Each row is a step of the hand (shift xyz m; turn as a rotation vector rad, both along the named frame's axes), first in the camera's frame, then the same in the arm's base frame.
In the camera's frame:
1: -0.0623 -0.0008 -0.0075 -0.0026 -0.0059 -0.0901
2: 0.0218 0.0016 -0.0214 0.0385 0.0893 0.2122
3: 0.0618 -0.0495 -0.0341 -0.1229 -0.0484 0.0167
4: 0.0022 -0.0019 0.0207 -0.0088 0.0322 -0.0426
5: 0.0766 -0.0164 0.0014 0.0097 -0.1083 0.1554
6: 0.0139 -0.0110 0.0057 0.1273 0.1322 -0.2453
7: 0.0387 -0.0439 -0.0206 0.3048 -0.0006 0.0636
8: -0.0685 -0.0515 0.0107 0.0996 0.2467 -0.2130
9: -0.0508 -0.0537 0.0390 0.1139 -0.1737 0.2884
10: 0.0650 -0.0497 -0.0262 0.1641 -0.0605 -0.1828
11: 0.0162 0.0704 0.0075 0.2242 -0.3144 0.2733
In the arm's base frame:
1: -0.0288 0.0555 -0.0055 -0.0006 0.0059 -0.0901
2: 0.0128 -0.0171 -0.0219 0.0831 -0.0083 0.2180
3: -0.0133 -0.0750 -0.0403 -0.1003 0.0860 0.0163
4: -0.0020 -0.0043 0.0204 0.0273 0.0254 -0.0393
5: 0.0205 -0.0756 -0.0025 -0.1016 -0.0686 0.1447
6: -0.0037 -0.0177 0.0042 0.1914 -0.0360 -0.2365
7: -0.0198 -0.0529 -0.0257 0.1351 -0.2754 0.0535
8: -0.0777 0.0367 0.0083 0.2781 0.0384 -0.1933
9: -0.0734 0.0180 0.0357 -0.1204 -0.2001 0.2680
10: -0.0126 -0.0785 -0.0326 0.0334 -0.1605 -0.1926
11: 0.0693 0.0171 0.0132 -0.1935 -0.3609 0.2368

